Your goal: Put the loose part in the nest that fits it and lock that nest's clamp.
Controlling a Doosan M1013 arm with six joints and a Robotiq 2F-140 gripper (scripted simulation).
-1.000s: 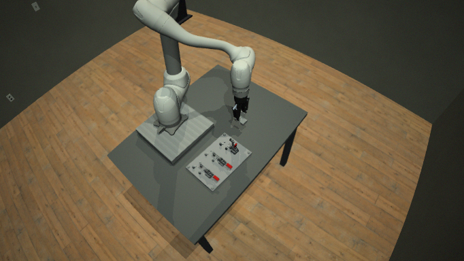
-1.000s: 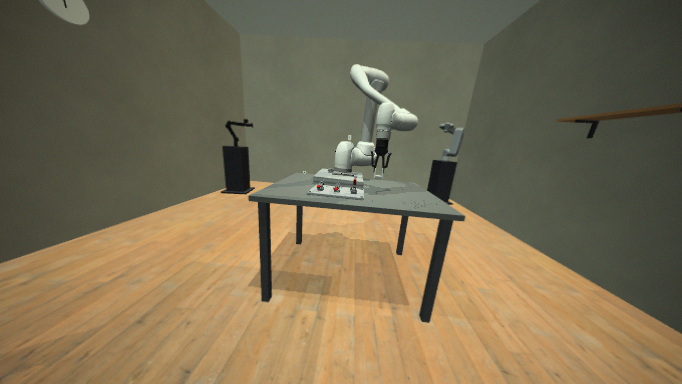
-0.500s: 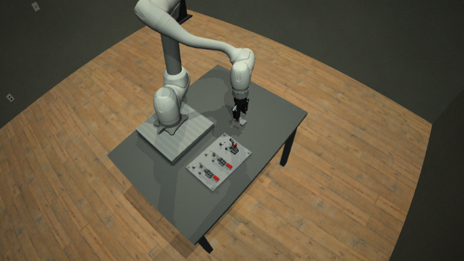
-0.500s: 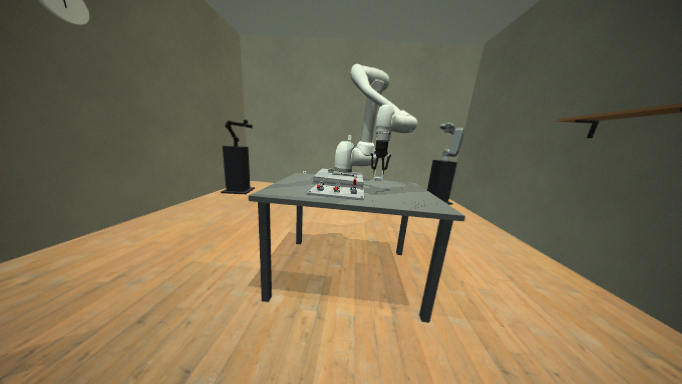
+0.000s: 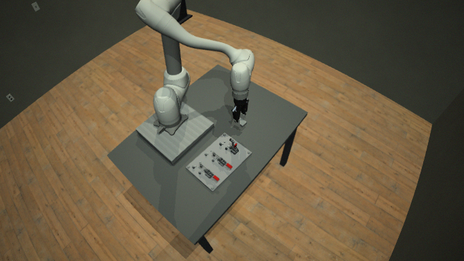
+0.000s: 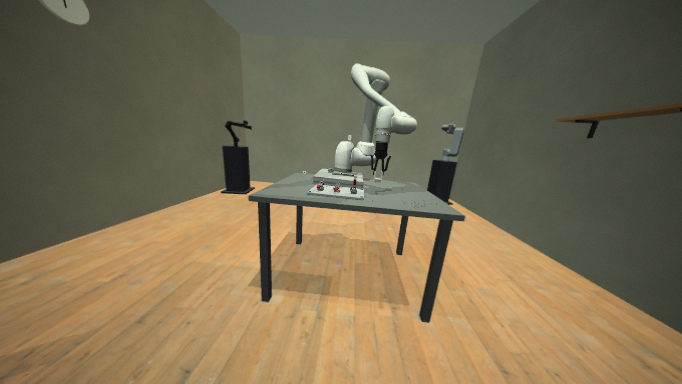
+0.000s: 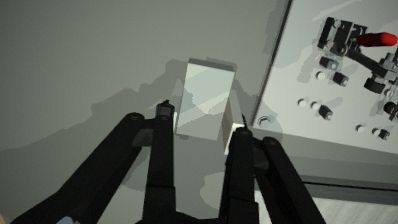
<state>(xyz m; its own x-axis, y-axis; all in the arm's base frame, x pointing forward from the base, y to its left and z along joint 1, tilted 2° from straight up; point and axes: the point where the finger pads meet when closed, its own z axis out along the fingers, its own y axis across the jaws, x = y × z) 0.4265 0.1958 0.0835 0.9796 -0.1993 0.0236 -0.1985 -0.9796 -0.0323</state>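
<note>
The loose part is 30 mm below my hand. The rest, counted from my hand: clamp (160 mm to the right, 60 mm below, 50 mm ahead); then fixture plate (260 mm to the right, 120 mm below).
</note>
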